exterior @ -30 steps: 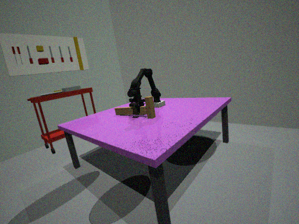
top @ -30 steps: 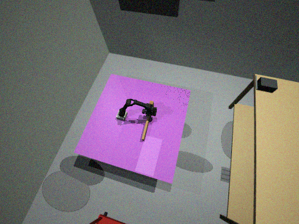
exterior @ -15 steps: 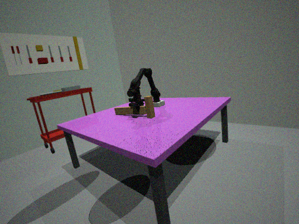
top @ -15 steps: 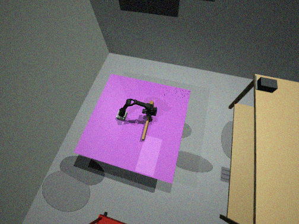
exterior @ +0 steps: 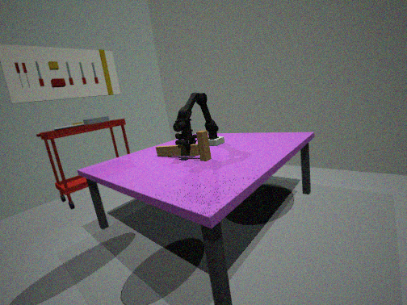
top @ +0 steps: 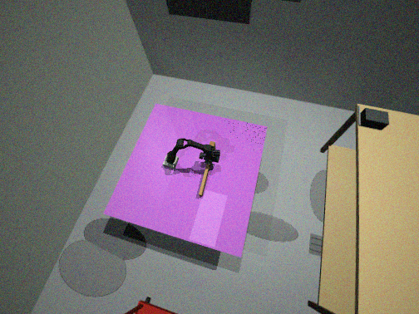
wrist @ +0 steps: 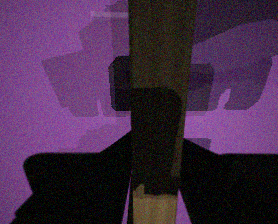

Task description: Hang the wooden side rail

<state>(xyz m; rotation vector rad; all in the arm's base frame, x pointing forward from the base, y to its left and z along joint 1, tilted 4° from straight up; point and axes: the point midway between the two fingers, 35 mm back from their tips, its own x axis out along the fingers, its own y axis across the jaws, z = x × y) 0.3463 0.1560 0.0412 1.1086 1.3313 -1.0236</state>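
My gripper tip is 20 mm past the wooden headboard post, 120 mm to the right of it and 40 mm below it.
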